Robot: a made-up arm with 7 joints.
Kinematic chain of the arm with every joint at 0, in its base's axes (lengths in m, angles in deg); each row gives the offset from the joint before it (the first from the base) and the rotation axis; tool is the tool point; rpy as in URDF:
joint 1: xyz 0 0 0.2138 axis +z
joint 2: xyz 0 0 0 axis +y
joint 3: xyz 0 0 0.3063 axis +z
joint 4: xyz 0.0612 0 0 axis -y
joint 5: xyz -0.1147 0 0.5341 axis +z
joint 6: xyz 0 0 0 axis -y
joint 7: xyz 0.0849 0 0 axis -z
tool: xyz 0 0 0 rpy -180 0 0
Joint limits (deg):
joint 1: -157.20..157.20
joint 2: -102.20..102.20
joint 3: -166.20..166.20
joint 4: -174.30..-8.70
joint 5: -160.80..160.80
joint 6: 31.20..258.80
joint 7: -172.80..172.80
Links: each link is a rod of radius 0.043 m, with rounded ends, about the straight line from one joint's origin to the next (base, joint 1, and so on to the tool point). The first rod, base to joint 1, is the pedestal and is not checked.
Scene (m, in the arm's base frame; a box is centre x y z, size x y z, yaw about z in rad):
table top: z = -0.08
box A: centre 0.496 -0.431 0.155 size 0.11 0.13 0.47 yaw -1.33
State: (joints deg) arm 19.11 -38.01 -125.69 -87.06 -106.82 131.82 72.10
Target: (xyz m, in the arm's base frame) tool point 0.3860 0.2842 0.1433
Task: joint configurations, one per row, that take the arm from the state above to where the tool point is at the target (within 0.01 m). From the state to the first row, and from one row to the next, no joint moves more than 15 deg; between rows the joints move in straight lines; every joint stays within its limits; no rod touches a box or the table.
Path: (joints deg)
1: 31.19 -38.55 -111.03 -91.62 -106.19 131.49 72.10
2: 43.26 -39.10 -96.38 -96.17 -105.55 131.16 72.10
3: 55.34 -39.64 -81.72 -100.73 -104.92 130.83 72.10
4: 66.05 -35.44 -79.64 -112.66 -105.86 130.86 72.10
5: 76.76 -31.24 -77.55 -124.59 -106.80 130.90 72.10
6: 87.48 -27.04 -75.46 -136.52 -107.74 130.94 72.10
7: 98.19 -22.84 -73.38 -148.45 -108.68 130.98 72.10

